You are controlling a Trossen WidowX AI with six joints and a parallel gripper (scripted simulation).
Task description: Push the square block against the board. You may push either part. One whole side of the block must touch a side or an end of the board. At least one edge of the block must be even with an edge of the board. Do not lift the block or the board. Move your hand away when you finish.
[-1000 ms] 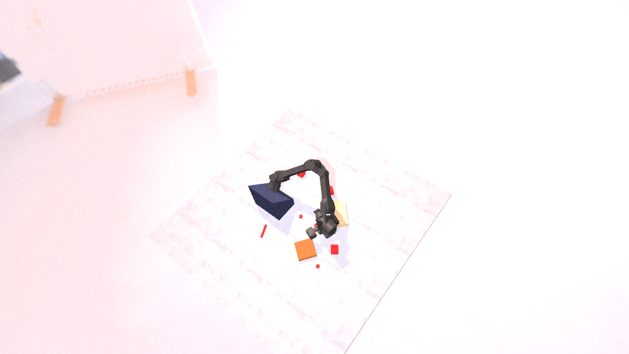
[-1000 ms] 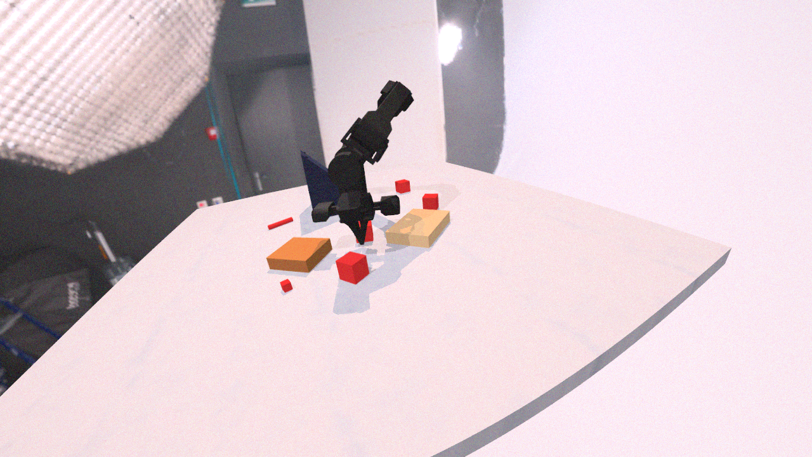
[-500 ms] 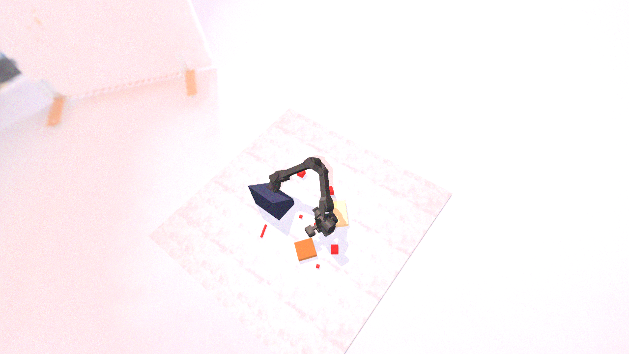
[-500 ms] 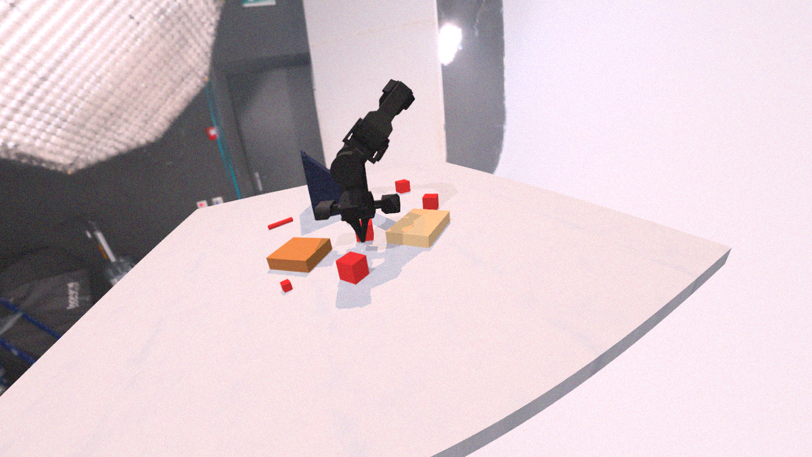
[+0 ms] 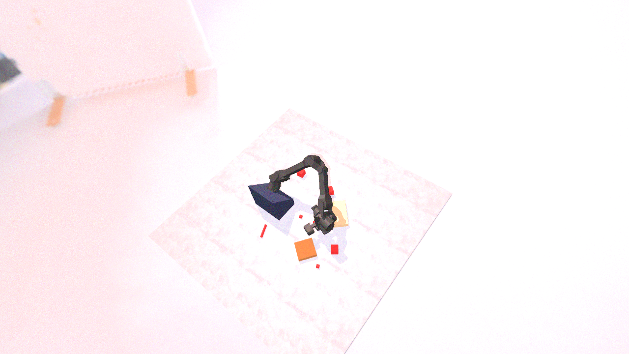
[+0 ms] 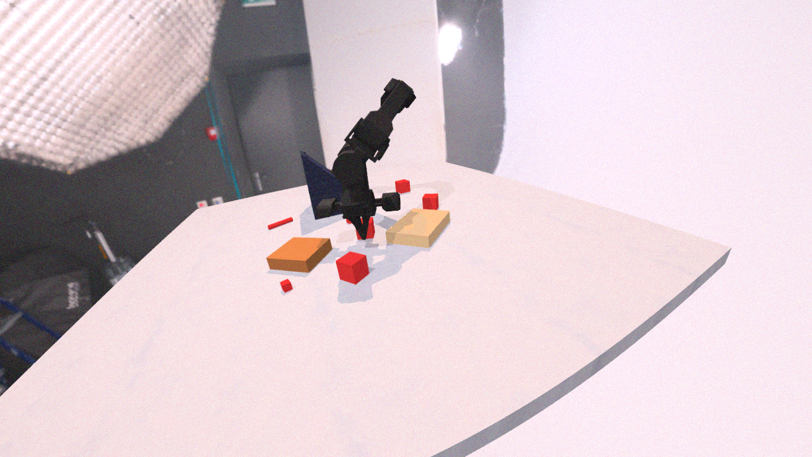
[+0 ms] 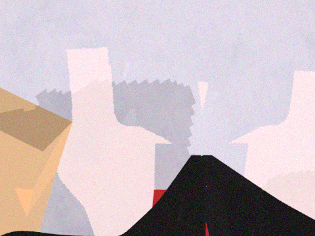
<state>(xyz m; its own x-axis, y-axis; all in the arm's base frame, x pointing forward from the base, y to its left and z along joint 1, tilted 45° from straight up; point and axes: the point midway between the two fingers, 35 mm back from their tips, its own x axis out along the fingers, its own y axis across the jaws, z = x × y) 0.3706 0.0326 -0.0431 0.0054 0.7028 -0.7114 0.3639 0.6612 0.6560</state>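
Right now my gripper tip is 14 cm to the right of the tan board, 2 cm short of it and 1 cm below it. The rest, counted from my gripper tip: orange square block 15 cm to the right, 1 cm ahead, 1 cm above; then red stick 27 cm behind, 21 cm to the right.
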